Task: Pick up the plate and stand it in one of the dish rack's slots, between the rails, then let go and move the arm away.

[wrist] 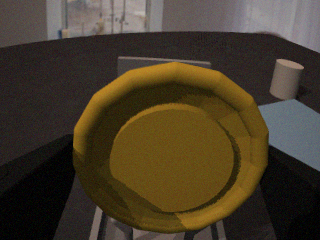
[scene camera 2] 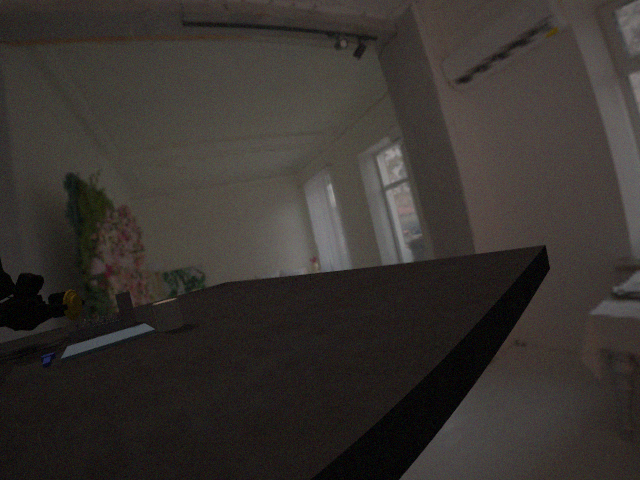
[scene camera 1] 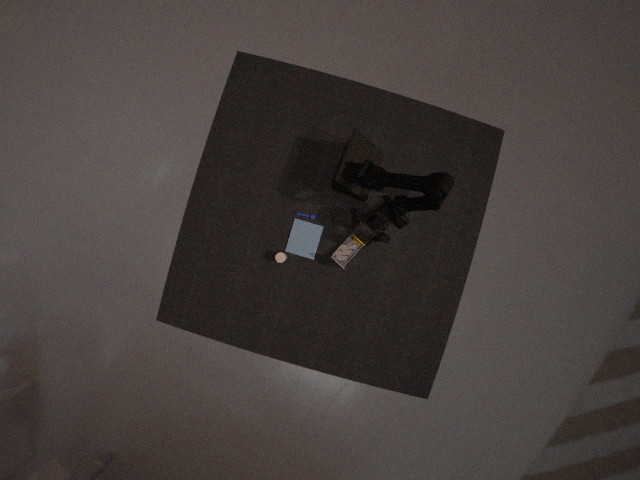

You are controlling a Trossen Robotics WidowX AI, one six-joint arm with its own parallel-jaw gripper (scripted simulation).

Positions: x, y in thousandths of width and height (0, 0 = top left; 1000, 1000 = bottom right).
Note:
My gripper (scene camera 2: 120, 634) holds a yellow plate (wrist: 542, 602). Further things: a grey dish rack (scene camera 2: 199, 661), a beige cylinder (wrist: 895, 331) and a light blue mat (scene camera 2: 166, 711).
My gripper also shows in the wrist view (wrist: 533, 631). The light blue mat also shows in scene camera 1 (scene camera 1: 476, 497).

